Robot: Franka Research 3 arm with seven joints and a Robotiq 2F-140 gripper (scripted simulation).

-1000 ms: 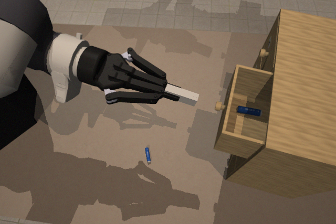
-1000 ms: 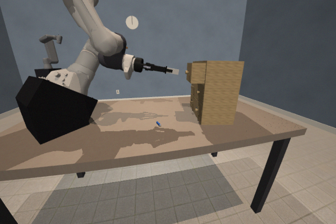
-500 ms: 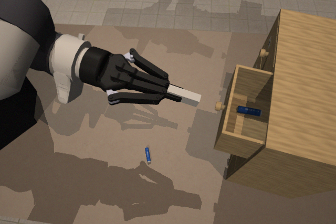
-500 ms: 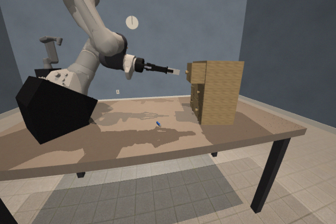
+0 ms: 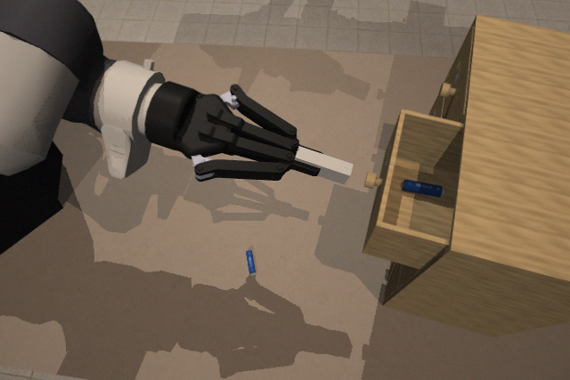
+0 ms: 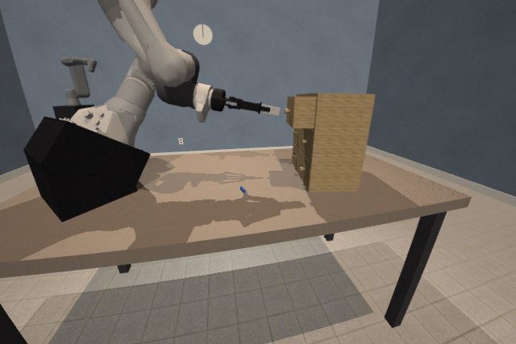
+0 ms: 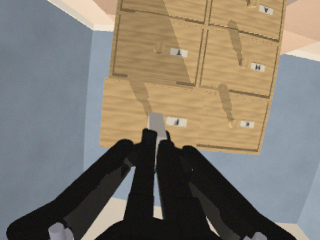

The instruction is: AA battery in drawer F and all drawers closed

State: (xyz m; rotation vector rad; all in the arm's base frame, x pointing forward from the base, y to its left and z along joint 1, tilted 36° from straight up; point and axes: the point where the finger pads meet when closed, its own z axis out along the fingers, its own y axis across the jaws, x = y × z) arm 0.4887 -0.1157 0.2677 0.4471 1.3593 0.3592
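Now: the drawer 150 mm ahead of my hand and 30 mm below it.
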